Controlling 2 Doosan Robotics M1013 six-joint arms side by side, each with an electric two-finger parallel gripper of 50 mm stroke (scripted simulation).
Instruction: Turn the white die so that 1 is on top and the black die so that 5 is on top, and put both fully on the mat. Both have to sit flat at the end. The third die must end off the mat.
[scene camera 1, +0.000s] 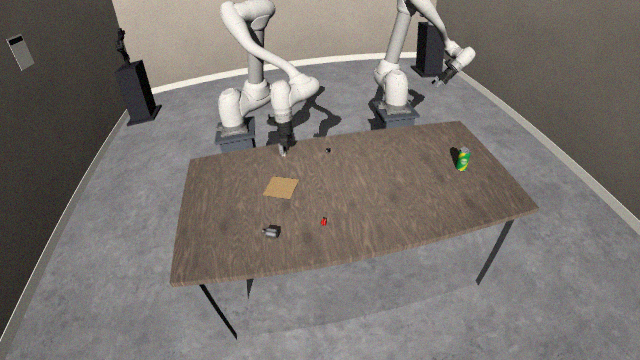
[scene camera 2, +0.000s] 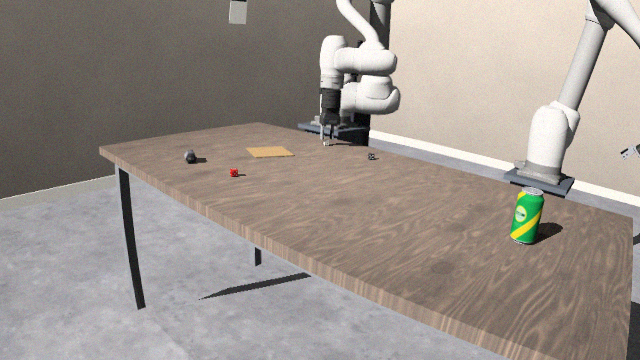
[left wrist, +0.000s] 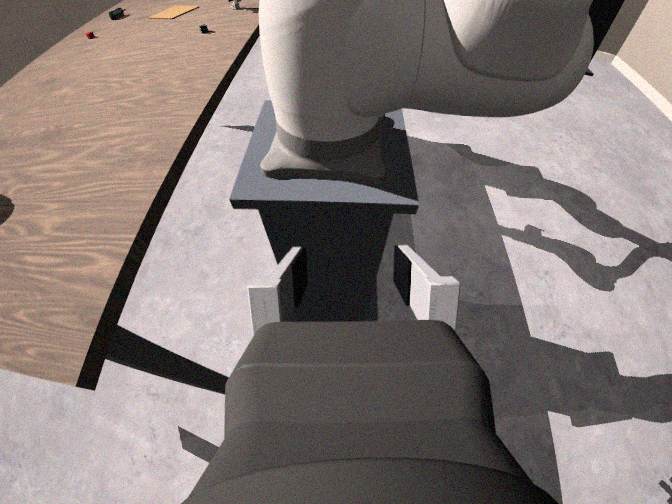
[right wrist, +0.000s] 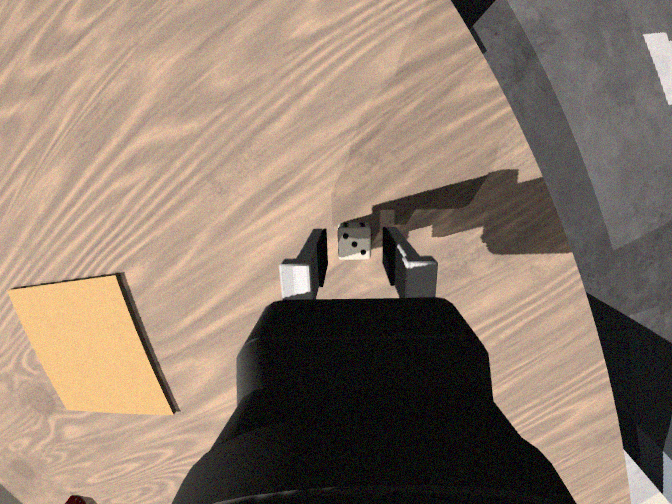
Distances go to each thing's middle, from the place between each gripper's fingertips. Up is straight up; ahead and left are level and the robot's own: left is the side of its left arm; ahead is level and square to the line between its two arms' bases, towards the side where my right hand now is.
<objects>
The white die (right wrist: 354, 239) lies 30 mm below my right hand. The rest, counted from my right hand: tan mat (right wrist: 84, 332) 260 mm ahead, 40 mm to the right, 40 mm below.
The white die is 111 cm to the right of my left hand, 43 cm ahead of it and 15 cm below it. The rest, counted from my left hand: tan mat 115 cm to the right, 70 cm ahead, 16 cm below.
</objects>
